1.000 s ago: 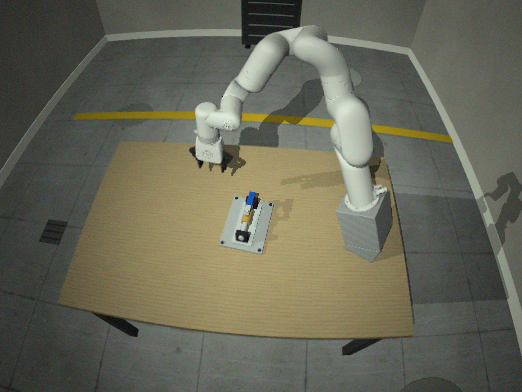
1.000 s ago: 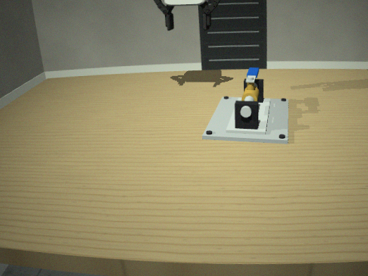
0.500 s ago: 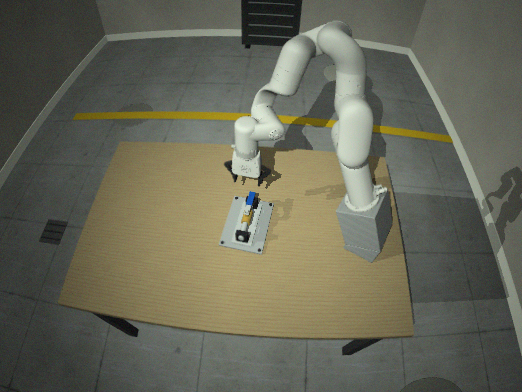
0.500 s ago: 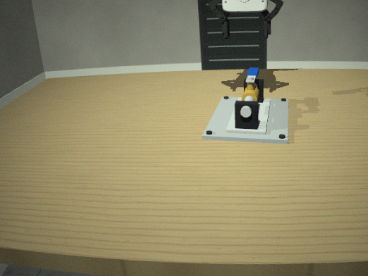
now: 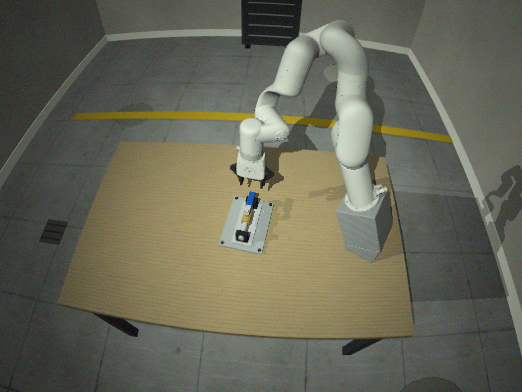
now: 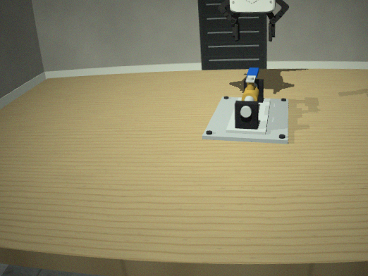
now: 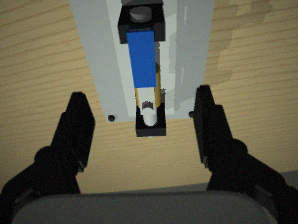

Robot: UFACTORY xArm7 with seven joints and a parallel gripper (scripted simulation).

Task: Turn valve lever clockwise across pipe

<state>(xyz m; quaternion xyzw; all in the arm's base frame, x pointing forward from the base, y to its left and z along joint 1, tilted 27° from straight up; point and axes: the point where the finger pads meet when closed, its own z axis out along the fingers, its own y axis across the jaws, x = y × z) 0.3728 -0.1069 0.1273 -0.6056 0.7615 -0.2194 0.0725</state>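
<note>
My hand is 1 cm short of the blue lever, 4 cm to the right of it and 9 cm above it.
</note>
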